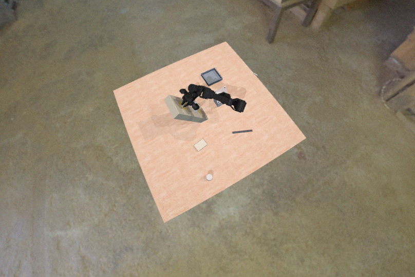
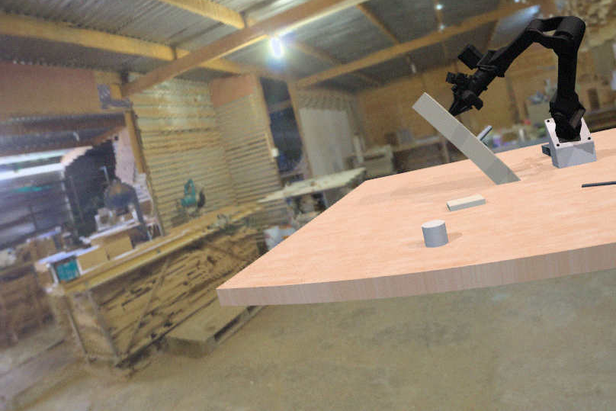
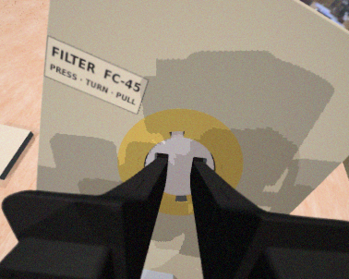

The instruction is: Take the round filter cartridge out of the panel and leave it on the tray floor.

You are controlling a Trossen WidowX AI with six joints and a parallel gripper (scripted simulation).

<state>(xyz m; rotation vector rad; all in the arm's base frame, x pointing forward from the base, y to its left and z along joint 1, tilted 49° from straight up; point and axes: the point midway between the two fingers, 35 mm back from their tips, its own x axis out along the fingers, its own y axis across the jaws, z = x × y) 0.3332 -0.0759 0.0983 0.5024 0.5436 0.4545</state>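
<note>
My gripper tip is now 1 cm short of the round filter cartridge and 1 cm above it. From my gripper tip the other things lie so: flat beige block (26 cm to the left, 22 cm below, 2 cm behind); then beige service panel (8 cm below, 4 cm behind); then grey tray (39 cm behind, 31 cm to the right, 22 cm below).
</note>
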